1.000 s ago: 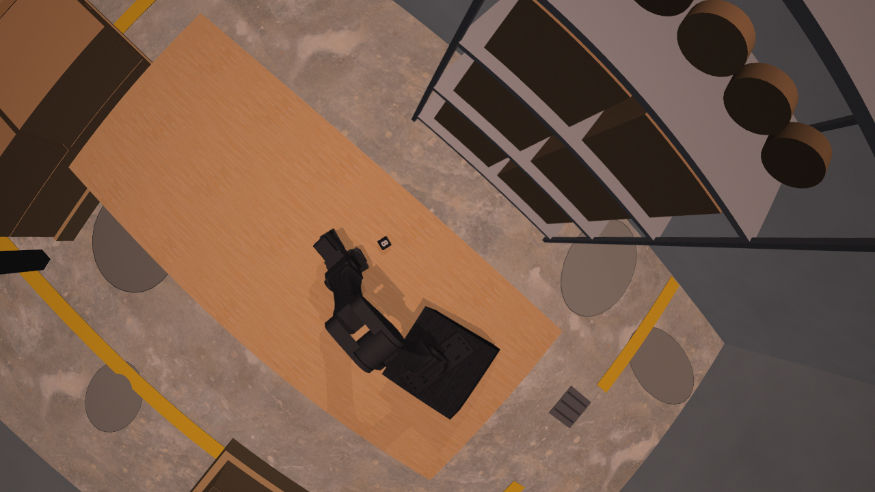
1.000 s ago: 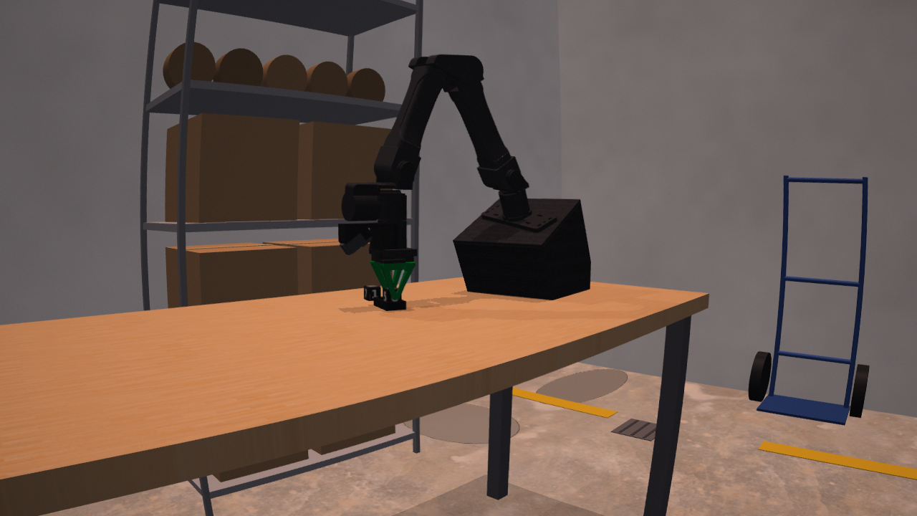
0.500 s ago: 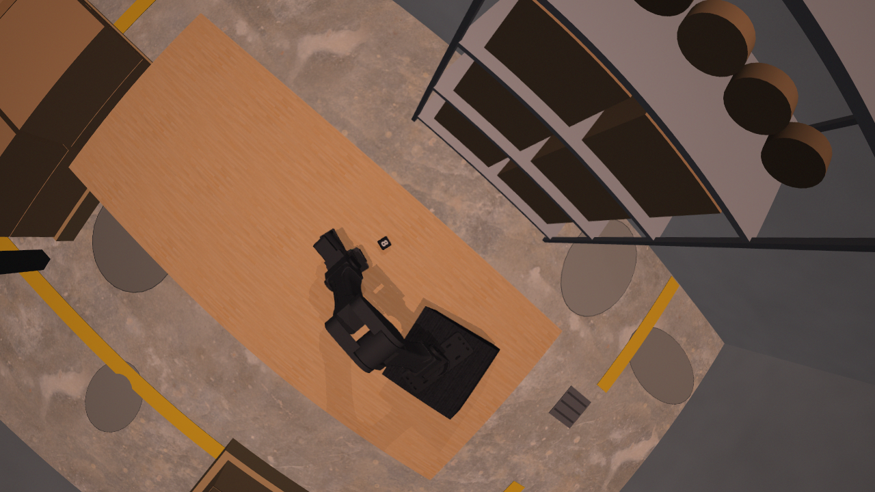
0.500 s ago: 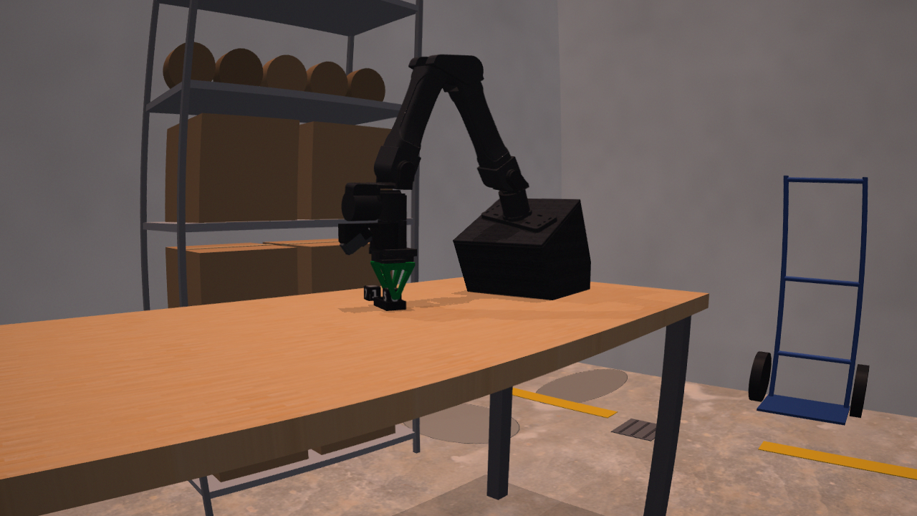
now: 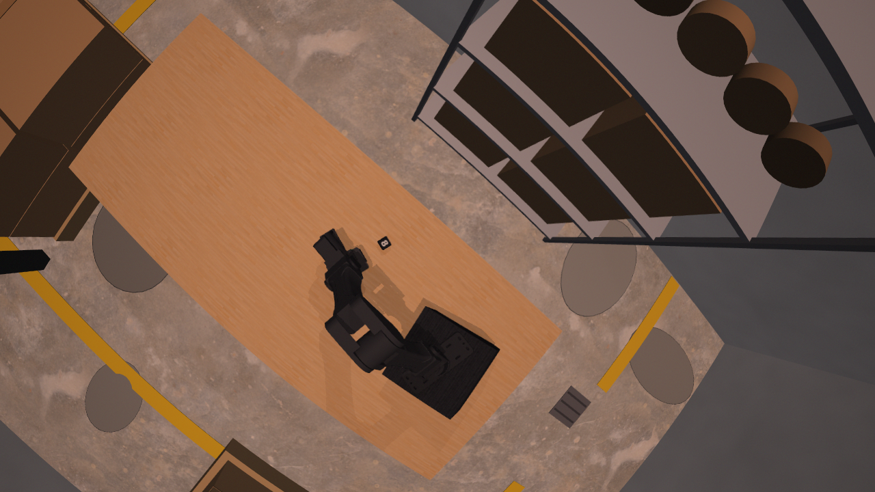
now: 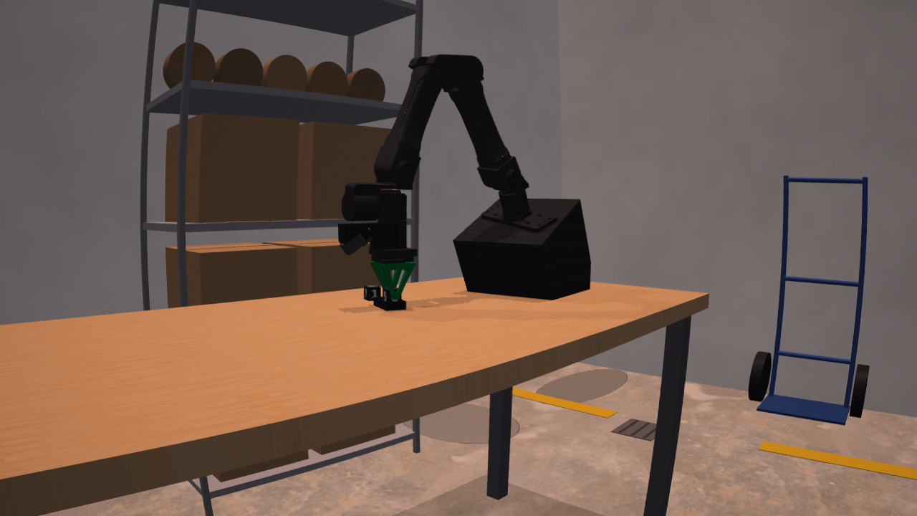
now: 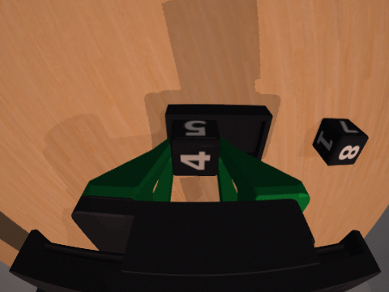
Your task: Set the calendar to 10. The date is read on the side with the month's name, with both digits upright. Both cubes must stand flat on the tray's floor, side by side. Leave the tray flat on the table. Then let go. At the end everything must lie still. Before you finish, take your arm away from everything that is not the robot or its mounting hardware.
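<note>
Now: hand 2 cm to the left of the black tray and 2 cm above it.
</note>
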